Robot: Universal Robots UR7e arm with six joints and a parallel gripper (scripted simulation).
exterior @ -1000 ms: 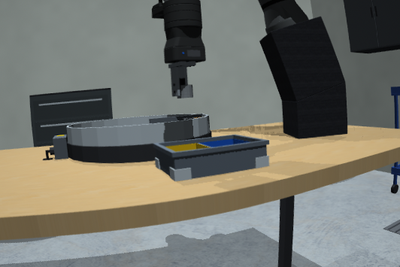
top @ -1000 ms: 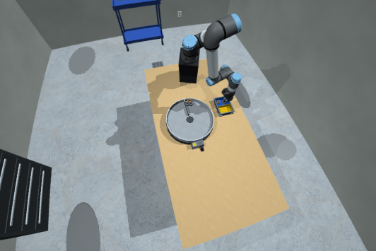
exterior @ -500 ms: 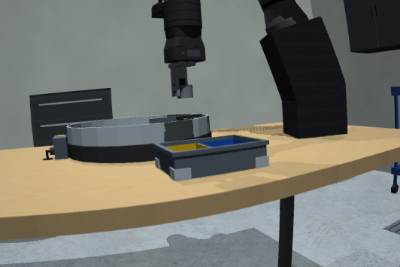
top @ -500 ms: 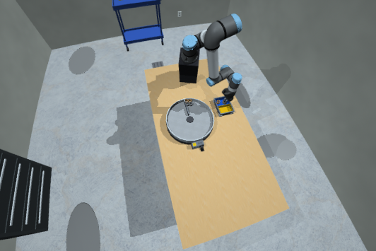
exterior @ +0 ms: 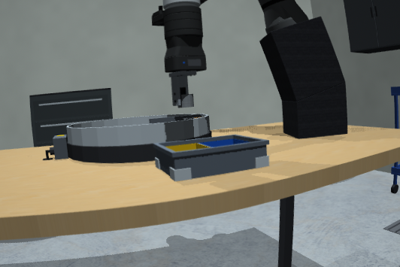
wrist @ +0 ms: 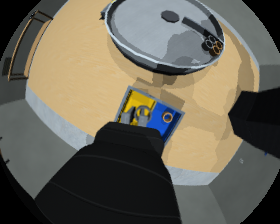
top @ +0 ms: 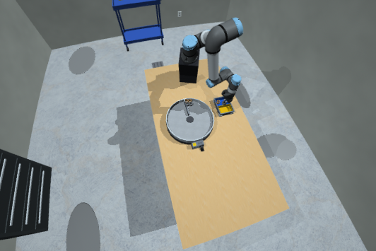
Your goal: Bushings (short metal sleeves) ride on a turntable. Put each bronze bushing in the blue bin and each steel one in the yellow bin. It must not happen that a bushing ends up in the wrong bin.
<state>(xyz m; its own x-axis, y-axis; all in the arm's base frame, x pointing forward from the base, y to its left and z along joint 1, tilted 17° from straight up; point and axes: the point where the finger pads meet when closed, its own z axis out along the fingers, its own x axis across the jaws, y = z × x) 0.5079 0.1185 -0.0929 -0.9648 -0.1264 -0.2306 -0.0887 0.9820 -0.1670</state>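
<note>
The grey two-part tray is 3 cm behind my hand, 4 cm to the left of it and 12 cm below it. Also, from my hand: round grey turntable: 2 cm behind, 33 cm to the right, 9 cm below.
</note>
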